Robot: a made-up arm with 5 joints. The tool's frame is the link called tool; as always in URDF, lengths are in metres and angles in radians.
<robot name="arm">
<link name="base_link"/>
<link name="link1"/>
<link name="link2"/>
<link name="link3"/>
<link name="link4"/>
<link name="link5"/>
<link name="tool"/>
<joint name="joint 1" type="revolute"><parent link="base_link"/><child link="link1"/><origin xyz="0.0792 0.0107 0.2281" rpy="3.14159 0 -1.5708"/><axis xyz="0 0 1"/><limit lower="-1.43" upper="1.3" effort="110" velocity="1.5"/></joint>
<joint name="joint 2" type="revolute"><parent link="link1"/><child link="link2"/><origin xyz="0.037 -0.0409 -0.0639" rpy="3.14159 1.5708 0"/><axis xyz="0 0 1"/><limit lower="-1.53" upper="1.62" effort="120" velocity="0.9"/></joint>
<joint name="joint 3" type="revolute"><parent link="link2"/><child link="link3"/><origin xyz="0.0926 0.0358 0.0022" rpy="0 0 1.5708"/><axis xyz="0 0 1"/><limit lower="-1.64" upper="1.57" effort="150" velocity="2"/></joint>
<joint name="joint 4" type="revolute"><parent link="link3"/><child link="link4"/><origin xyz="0.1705 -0.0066 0.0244" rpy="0 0 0"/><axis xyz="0 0 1"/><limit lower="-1.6" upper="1.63" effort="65" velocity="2.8"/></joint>
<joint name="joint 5" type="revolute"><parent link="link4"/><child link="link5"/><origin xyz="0.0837 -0.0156 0.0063" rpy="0 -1.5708 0"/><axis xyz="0 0 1"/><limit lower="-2.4" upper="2.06" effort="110" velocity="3"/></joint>
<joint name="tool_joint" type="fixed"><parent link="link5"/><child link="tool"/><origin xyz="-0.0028 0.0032 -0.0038" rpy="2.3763 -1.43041 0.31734"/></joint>
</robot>
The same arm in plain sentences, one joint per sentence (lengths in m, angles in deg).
The arm has five revolute joints in a row. What follows holds with every joint at zero, and every direction is one of the base frame's.
Joint 1 lies 0.0792 m along +x and 0.0107 m along +y and 0.2281 m along +z from the base frame's origin and rotates about -z, from -81.93 to 74.48 deg.
Joint 2 lies 0.0409 m along +x and 0.037 m along -y and 0.0639 m along +z from joint 1 and rotates about +y, from -87.66 to 92.82 deg.
Joint 3 lies 0.0358 m along +x and 0.0022 m along +y and 0.0926 m along +z from joint 2 and rotates about +y, from -93.97 to 89.95 deg.
Joint 4 lies 0.1705 m along +x and 0.0244 m along +y and 0.0066 m along +z from joint 3 and rotates about +y, from -91.67 to 93.39 deg.
Joint 5 lies 0.0837 m along +x and 0.0063 m along +y and 0.0156 m along +z from joint 4 and rotates about -x, from -137.51 to 118.03 deg.
The tool frame, which is the frame that the pose is given for, lies 0.0038 m along +x and 0.0028 m along -y and 0.0032 m along -z from joint 5; its axes are the base frame's turned by roll 64.17, pitch 2.5 and yaw 172.35 deg (as in URDF: about the fixed x, then y, then z).

